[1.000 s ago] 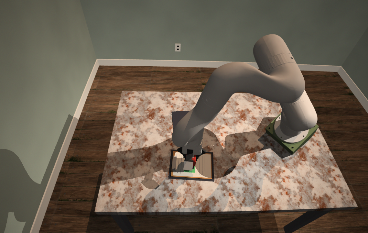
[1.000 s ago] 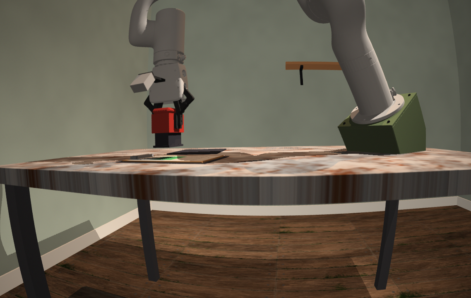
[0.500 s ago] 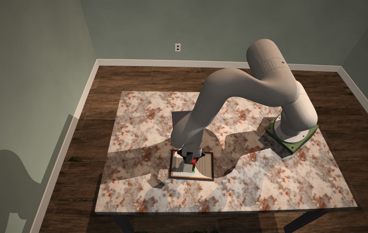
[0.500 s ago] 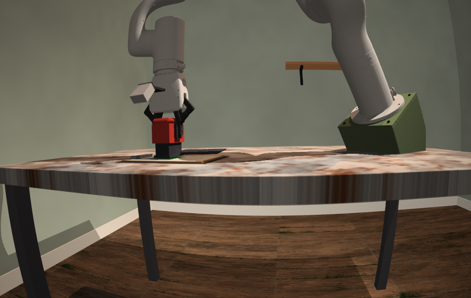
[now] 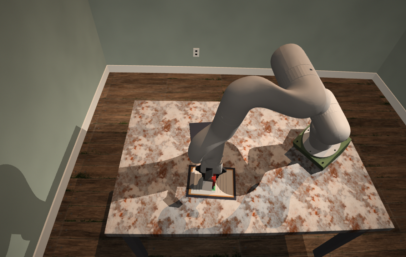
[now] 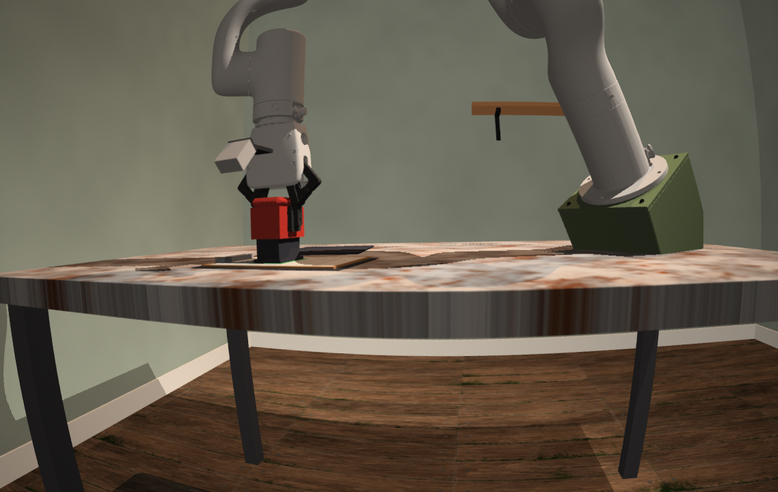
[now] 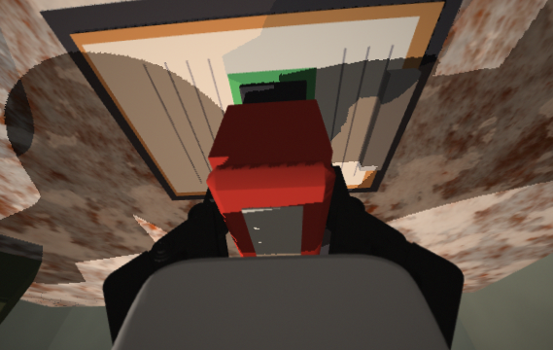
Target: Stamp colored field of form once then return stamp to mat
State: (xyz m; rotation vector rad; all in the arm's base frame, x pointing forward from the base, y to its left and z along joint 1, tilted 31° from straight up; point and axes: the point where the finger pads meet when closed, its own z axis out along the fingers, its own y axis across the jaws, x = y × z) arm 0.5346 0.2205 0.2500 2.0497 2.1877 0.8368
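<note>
The black base lies 50 mm below my hand. Also, from my hand: form: 60 mm below; dark mat: 80 mm ahead, 280 mm to the right, 70 mm below; red stamp: 20 mm below.
</note>
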